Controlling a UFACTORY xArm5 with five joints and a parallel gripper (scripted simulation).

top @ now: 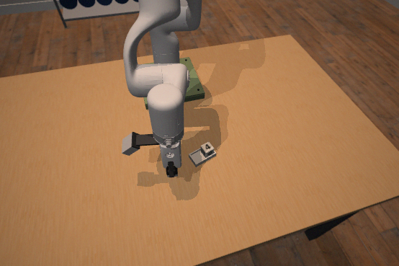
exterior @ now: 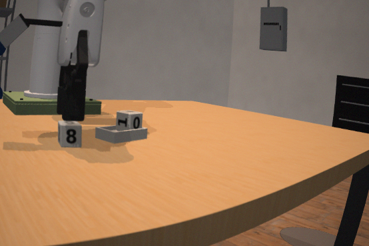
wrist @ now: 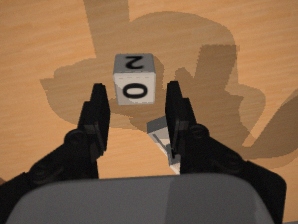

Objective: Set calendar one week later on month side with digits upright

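Right now the digit cube is 40 mm below my hand. The rest, counted from my hand: tray: 30 mm behind, 110 mm to the left, 50 mm below.
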